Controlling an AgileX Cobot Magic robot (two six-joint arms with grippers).
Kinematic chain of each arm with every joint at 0, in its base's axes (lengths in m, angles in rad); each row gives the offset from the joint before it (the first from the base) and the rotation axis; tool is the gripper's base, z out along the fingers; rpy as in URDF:
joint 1: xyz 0 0 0.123 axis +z
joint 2: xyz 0 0 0 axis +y
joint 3: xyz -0.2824 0 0.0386 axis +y
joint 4: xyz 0.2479 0 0.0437 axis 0.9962 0 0.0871
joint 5: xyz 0 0 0 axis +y
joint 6: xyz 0.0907 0 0.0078 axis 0.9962 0 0.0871
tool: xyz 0 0 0 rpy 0 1.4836 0
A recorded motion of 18 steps. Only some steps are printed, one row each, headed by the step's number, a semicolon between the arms.
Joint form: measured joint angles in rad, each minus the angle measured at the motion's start. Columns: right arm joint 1, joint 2, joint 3, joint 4, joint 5, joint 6; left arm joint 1, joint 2, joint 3, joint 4, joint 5, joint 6.
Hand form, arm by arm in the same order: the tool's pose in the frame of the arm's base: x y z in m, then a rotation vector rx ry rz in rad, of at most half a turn. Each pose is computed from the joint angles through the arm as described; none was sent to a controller.
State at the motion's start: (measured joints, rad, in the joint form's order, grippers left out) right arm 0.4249 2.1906 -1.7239 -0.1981 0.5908 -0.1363; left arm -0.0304 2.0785 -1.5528 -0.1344 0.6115 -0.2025
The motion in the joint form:
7: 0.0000 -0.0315 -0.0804 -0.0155 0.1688 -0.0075; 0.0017 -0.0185 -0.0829 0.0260 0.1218 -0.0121
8: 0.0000 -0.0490 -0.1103 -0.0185 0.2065 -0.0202; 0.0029 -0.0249 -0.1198 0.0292 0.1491 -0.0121
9: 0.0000 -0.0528 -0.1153 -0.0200 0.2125 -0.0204; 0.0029 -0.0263 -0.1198 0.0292 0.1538 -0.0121
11: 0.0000 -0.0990 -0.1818 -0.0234 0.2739 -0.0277; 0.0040 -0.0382 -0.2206 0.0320 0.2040 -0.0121
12: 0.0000 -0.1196 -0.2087 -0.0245 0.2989 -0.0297; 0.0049 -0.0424 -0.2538 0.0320 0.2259 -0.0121
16: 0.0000 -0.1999 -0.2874 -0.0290 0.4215 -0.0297; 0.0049 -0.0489 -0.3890 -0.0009 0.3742 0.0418
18: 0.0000 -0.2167 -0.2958 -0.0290 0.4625 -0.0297; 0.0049 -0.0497 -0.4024 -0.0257 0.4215 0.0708
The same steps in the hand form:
7: 0.4463 0.1873 0.2148 -0.8626 2.4273 -0.1428; 0.4540 -0.0196 0.2123 -0.3276 2.6288 -0.2046
8: 0.4455 0.1862 0.2304 -0.8665 2.4148 -0.1549; 0.4563 -0.0192 0.2247 -0.3207 2.6134 -0.2051
9: 0.4453 0.1859 0.2334 -0.8649 2.4121 -0.1572; 0.4557 -0.0192 0.2251 -0.3207 2.6167 -0.2049
11: 0.4415 0.1830 0.2727 -0.8373 2.3665 -0.1644; 0.4620 -0.0190 0.2581 -0.3034 2.5557 -0.2134
12: 0.4387 0.1814 0.2895 -0.8237 2.3471 -0.1660; 0.4629 -0.0187 0.2689 -0.2993 2.5406 -0.2164
16: 0.4201 0.1710 0.3443 -0.7760 2.3228 -0.1762; 0.4602 -0.0220 0.3056 -0.2252 2.5521 -0.2444
18: 0.4143 0.1679 0.3521 -0.7715 2.3402 -0.1813; 0.4570 -0.0241 0.3080 -0.1935 2.5855 -0.2657

